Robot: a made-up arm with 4 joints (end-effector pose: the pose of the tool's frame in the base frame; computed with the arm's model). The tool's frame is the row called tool. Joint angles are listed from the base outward.
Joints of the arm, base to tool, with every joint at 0 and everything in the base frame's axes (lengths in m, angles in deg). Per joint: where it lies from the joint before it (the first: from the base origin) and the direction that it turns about. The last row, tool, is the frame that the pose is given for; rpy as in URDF.
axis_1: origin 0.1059 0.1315 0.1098 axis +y
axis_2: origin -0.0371 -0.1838 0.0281 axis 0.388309 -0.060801 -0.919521
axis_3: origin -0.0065 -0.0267 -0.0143 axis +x
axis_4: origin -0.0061 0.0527 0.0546 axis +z
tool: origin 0.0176 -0.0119 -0.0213 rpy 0 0 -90
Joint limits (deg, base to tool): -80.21..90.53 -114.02..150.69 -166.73..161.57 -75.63..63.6
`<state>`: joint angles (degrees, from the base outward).
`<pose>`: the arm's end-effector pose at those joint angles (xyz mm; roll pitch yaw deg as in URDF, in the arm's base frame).
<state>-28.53 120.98 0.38 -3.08</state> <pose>48.7 -67.2 131.2 -57.51 44.22 129.33</pose>
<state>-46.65 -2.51 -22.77 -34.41</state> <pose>53.8 -35.9 100.5 51.21 9.13 -128.07</pose>
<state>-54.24 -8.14 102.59 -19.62</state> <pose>52.9 -117.9 113.1 89.35 56.73 11.41</pose>
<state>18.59 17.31 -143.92 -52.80</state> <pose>42.7 -73.5 94.0 159.75 -36.44 126.69</pose>
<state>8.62 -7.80 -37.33 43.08</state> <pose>73.3 -14.7 119.0 -35.40 -20.28 -29.84</pose>
